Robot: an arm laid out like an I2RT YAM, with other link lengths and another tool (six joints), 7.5 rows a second.
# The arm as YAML. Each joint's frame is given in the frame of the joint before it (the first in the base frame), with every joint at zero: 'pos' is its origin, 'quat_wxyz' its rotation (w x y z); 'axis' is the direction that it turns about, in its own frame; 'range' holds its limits. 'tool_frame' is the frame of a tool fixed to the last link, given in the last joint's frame.
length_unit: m
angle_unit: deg
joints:
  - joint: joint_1
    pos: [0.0, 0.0, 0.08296]
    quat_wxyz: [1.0, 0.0, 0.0, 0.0]
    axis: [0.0, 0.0, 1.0]
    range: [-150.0, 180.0]
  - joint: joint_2
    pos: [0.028, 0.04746, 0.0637]
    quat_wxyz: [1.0, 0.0, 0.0, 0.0]
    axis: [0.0, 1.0, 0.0]
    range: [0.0, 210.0]
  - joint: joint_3
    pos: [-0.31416, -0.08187, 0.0]
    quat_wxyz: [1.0, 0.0, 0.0, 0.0]
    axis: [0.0, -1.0, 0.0]
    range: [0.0, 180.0]
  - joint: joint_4
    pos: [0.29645, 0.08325, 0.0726]
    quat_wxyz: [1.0, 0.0, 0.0, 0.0]
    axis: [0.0, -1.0, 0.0]
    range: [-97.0, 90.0]
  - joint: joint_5
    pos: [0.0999, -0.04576, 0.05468]
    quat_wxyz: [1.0, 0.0, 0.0, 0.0]
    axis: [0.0, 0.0, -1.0]
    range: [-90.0, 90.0]
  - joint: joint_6
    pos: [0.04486, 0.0, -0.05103]
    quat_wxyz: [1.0, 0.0, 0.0, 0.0]
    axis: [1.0, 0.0, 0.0]
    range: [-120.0, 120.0]
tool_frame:
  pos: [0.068, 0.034, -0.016]
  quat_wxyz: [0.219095, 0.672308, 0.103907, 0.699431]
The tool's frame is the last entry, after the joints.
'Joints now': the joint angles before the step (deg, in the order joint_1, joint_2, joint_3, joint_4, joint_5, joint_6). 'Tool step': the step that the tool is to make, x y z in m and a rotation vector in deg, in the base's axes. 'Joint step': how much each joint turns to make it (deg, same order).
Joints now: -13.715, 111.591, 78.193, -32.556, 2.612, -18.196
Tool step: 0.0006, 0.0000, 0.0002, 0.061, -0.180, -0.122
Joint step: -0.002, -0.003, -0.009, 0.159, -0.044, 0.152
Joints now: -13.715, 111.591, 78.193, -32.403, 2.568, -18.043
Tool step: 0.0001, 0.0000, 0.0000, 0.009, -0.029, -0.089
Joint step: 0.003, -0.002, -0.010, 0.029, 0.024, 0.091
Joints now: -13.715, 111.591, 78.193, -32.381, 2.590, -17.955
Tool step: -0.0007, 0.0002, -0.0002, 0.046, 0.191, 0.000
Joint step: 0.004, -0.007, -0.003, -0.200, 0.002, 0.003
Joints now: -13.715, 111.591, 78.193, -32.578, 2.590, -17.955
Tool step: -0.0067, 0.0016, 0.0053, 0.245, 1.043, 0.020
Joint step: -0.003, -0.916, 0.019, -2.006, -0.001, -0.025
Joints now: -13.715, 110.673, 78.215, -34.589, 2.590, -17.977
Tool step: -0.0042, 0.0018, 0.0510, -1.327, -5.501, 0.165
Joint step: 0.082, -6.425, 0.046, -0.809, -0.046, -0.070
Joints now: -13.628, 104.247, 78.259, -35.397, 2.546, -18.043
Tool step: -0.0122, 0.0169, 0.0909, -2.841, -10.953, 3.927
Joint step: 1.505, -10.781, 0.916, -0.309, -1.095, -2.188
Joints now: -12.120, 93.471, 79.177, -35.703, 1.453, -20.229
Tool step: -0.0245, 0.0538, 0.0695, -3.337, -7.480, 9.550
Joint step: 6.225, -8.734, 1.255, -2.012, -0.789, -3.871
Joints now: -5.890, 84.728, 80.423, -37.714, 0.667, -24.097
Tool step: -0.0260, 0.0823, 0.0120, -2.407, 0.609, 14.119
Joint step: 11.020, -2.869, 0.233, -3.671, -0.675, -3.866
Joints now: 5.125, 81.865, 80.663, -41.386, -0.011, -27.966
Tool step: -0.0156, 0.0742, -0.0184, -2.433, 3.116, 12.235
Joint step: 10.510, 2.072, -0.029, -1.396, 0.041, -2.516
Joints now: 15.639, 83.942, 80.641, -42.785, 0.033, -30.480
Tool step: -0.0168, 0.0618, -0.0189, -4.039, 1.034, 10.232
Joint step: 9.277, 2.640, -0.009, 0.332, 1.864, -3.030
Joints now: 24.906, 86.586, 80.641, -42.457, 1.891, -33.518
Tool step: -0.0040, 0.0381, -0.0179, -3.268, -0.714, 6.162
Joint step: 5.331, 3.033, 0.002, 2.288, 1.878, -2.755
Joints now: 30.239, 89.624, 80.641, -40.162, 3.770, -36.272
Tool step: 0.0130, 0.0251, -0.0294, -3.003, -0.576, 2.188
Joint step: 2.529, 4.896, 0.004, 3.952, 2.400, -1.600
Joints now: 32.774, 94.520, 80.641, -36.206, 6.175, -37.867
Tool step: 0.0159, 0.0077, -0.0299, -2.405, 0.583, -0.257
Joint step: 0.172, 4.439, 0.011, 2.724, 1.593, -0.746
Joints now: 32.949, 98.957, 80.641, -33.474, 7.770, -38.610
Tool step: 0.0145, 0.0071, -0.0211, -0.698, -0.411, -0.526
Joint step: 0.005, 3.350, 0.015, 3.312, 0.964, -0.084
